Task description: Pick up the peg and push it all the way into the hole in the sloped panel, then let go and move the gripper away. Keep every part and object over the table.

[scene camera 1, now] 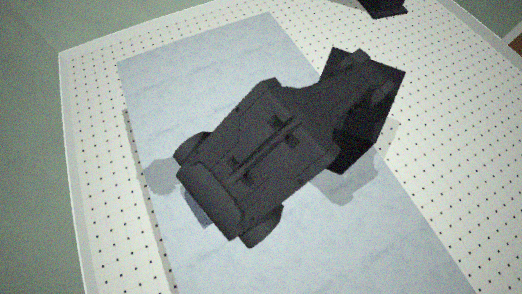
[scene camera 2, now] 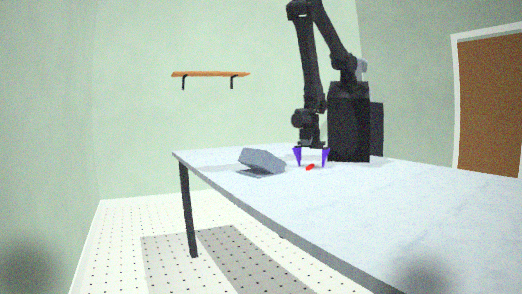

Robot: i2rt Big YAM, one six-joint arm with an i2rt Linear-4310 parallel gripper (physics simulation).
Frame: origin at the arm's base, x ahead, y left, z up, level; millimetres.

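Seen in the pictures: gripper, fingertip midpoint: [scene camera 2: 311,166]; arm's base, link origin: [scene camera 2: 349,86].
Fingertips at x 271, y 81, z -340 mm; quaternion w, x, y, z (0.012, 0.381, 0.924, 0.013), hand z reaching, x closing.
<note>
Offsets run from my fingertips to a thing's top centre. Level surfaces: height alone.
The red peg {dx +18, dy +24, dz +11 mm} [scene camera 2: 310,167] lies on the table in the scene camera 2 view, low between the open fingertips. My gripper [scene camera 2: 312,165] is open, with its two purple fingers pointing down, one on each side of the peg in that view. The grey block with the sloped panel {dx +212, dy +7, dz +88 mm} [scene camera 2: 262,160] stands on the table to the left of the gripper. In the scene camera 1 view a small edge of the block [scene camera 1: 198,210] shows beside the arm, which hides the peg, the fingers and the panel's hole.
The pale table {dz -1 mm} [scene camera 1: 320,250] [scene camera 2: 400,215] has its edge close behind the block on the left. The arm's black base [scene camera 2: 348,122] stands at the right of the gripper. A wooden shelf [scene camera 2: 210,74] hangs on the wall.
</note>
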